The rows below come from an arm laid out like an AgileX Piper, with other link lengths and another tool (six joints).
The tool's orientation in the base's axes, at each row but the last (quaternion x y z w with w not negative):
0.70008, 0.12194, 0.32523, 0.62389
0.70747, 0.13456, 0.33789, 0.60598
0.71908, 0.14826, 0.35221, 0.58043
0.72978, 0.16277, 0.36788, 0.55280
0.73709, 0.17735, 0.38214, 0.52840
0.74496, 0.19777, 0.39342, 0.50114
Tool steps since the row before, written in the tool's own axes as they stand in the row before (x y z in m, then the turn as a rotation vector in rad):
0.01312, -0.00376, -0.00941, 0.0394, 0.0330, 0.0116
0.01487, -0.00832, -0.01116, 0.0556, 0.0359, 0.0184
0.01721, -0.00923, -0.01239, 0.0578, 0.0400, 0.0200
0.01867, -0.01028, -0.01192, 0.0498, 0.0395, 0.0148
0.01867, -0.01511, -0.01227, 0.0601, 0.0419, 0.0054
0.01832, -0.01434, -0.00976, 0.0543, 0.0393, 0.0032
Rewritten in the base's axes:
0.00512, 0.01576, 0.00049, 0.0292, 0.0072, 0.0433
0.00560, 0.01938, -0.00279, 0.0448, 0.0110, 0.0509
0.00558, 0.02236, -0.00195, 0.0467, 0.0101, 0.0553
0.00582, 0.02367, -0.00145, 0.0376, 0.0087, 0.0526
0.00498, 0.02604, -0.00497, 0.0369, 0.0206, 0.0601
0.00499, 0.02441, -0.00400, 0.0318, 0.0190, 0.0559

